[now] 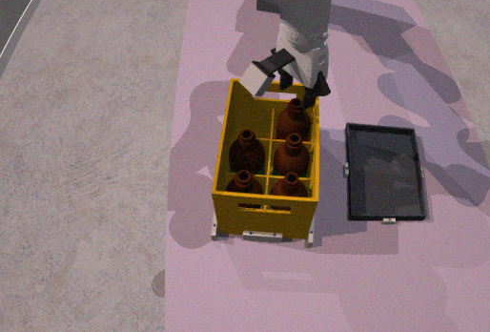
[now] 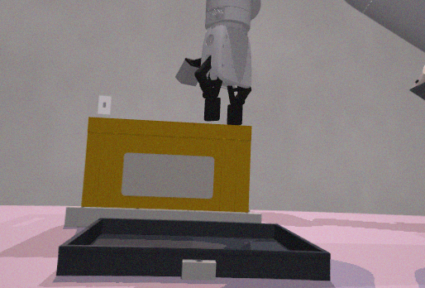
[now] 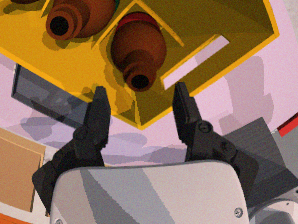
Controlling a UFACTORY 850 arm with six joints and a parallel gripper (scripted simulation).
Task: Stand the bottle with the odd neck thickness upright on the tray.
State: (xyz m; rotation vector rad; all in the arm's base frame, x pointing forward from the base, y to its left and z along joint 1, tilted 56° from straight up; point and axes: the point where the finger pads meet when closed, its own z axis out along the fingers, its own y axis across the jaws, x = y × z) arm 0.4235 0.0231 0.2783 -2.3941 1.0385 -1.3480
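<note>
The bottle lies 11 cm below my hand. Also, from my hand: tray 22 cm to the left, 19 cm below, 9 cm ahead; then yellow crate 12 cm below, 8 cm ahead, 6 cm to the right.
</note>
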